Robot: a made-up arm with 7 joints.
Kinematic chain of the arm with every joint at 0, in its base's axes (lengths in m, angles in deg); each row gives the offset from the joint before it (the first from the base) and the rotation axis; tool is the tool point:
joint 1: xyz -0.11 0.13 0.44 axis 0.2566 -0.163 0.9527
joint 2: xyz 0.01 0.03 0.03 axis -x
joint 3: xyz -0.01 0 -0.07 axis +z
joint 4: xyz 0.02 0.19 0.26 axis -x
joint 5: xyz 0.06 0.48 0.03 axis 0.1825 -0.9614 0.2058
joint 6: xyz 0 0.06 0.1 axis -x
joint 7: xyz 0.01 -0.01 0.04 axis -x
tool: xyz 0.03 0 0.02
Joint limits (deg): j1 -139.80..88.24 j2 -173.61..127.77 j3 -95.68..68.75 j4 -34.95..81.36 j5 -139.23..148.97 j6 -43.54..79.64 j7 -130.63..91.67
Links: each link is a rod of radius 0.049 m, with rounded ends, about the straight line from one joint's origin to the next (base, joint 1, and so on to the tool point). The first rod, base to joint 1, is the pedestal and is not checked.
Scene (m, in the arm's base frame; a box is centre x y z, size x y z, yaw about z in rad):
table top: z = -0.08
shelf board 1: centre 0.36 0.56 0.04 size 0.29 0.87 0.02 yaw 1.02
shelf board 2: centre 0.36 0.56 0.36 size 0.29 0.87 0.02 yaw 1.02
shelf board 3: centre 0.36 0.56 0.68 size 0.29 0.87 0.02 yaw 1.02
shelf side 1: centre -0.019 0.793 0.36 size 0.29 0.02 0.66 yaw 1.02
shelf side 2: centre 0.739 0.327 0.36 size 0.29 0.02 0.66 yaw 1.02
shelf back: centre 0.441 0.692 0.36 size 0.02 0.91 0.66 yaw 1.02
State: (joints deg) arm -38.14 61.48 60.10 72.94 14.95 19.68 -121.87
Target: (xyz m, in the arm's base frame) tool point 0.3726 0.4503 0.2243
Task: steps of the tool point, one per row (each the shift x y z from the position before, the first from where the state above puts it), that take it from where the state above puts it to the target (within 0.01 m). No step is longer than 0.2 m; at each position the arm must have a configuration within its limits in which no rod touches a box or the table.
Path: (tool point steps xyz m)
1: 0.1336 0.0819 -0.0556
2: 0.1551 0.0494 -0.0190
3: 0.1575 0.0084 0.0161
4: 0.1402 -0.0326 0.0454
5: 0.1070 -0.0657 0.0655
6: 0.0647 -0.0852 0.0749
7: 0.0338 0.0366 -0.0004
8: 0.0297 0.0358 0.0000
9: 0.0247 0.0351 0.0005
10: 0.0190 0.0336 0.0005
11: 0.0124 0.0321 0.0001
12: 0.0053 0.0301 -0.0007

